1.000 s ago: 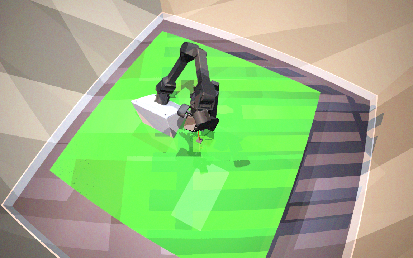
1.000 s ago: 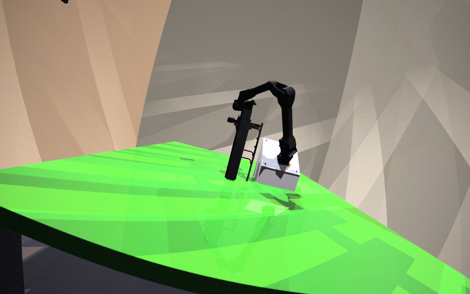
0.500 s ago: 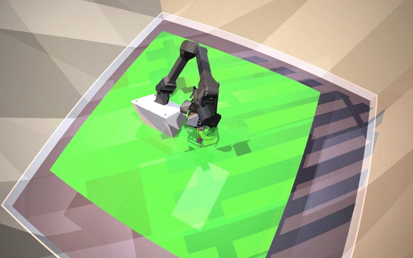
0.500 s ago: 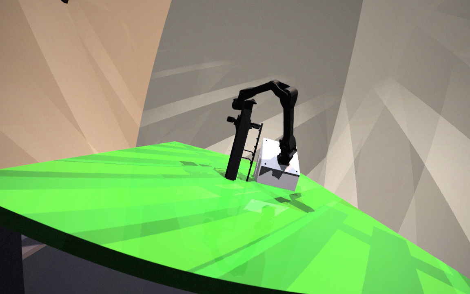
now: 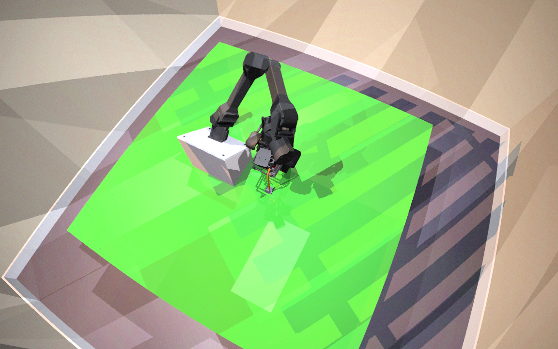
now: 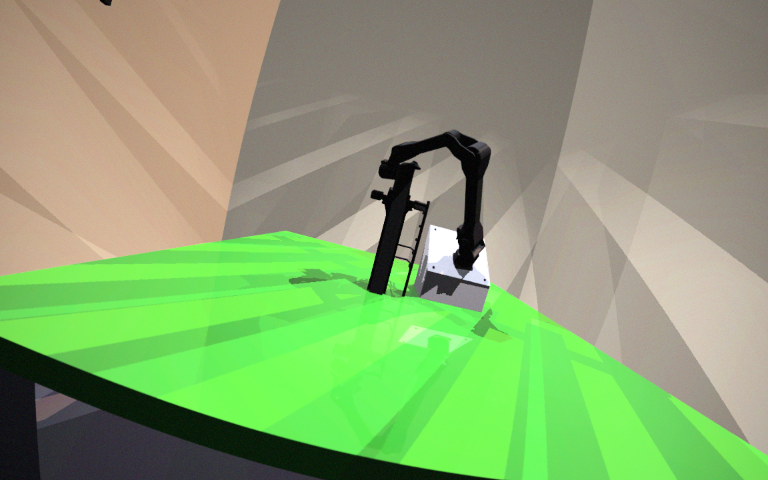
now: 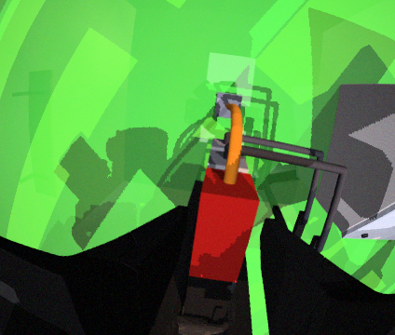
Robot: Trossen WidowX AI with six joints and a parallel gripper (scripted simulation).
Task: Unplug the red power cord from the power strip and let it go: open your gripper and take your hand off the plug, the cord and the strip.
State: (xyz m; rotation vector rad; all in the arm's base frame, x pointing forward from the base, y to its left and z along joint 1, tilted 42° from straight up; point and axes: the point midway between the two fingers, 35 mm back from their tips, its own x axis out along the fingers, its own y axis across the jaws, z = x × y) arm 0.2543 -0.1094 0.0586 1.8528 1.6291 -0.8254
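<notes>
Right now the red plug is 30 mm to the left of my gripper tip and 10 mm below it. The rest, counted from my gripper tip: grey plate: 200 mm below, 40 mm to the right.
</notes>
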